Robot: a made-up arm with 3 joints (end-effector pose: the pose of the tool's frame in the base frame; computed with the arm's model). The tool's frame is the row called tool.
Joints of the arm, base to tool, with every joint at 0 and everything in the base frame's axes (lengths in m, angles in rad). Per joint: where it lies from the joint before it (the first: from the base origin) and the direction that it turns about. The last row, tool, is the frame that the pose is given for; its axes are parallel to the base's.
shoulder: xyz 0.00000 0.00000 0.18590 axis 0 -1 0
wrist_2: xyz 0.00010 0.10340 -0.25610 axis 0 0 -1
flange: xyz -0.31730 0.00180 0.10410 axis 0 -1 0
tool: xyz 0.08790 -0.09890 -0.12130
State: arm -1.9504 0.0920 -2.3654
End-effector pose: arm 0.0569 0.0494 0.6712 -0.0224 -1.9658 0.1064
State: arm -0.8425 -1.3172 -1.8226
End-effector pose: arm -0.1680 -0.3630 0.0635 -0.8110 2.1638 1.5204
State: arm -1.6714 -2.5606 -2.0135
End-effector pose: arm -0.2229 -0.0704 -0.2356 0.4887 -0.8268 -2.8291
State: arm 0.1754 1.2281 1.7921
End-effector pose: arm -0.1553 0.2763 0.1182 -1.0290 -1.6805 -0.9828
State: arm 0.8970 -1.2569 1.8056
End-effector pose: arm 0.0453 -0.1356 0.1812 0.7306 -2.2357 1.4959
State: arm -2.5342 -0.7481 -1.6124
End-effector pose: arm 0.0778 -0.2685 0.5259 -0.4021 -2.0186 -0.8098
